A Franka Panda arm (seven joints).
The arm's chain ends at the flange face. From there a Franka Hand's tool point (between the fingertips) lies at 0.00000 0.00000 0.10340 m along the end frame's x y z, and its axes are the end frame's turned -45 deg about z.
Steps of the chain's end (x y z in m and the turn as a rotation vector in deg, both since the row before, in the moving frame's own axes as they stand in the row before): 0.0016, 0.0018, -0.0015, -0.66, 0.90, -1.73; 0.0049, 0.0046, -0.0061, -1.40, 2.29, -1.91; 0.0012, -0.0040, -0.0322, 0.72, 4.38, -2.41; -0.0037, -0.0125, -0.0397, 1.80, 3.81, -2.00; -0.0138, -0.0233, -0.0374, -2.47, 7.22, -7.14; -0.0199, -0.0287, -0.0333, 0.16, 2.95, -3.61; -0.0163, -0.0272, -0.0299, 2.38, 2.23, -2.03
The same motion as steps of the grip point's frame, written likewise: 0.0002, 0.0044, -0.0015, -1.10, 0.17, -1.73; 0.0014, 0.0114, -0.0062, -2.61, 0.63, -1.91; 0.0103, 0.0025, -0.0325, -2.59, 3.61, -2.41; 0.0134, -0.0090, -0.0400, -1.42, 3.97, -2.00; 0.0135, -0.0143, -0.0383, -6.85, 3.36, -7.14; 0.0103, -0.0309, -0.0334, -1.97, 2.20, -3.61; 0.0136, -0.0311, -0.0301, 0.11, 3.26, -2.03
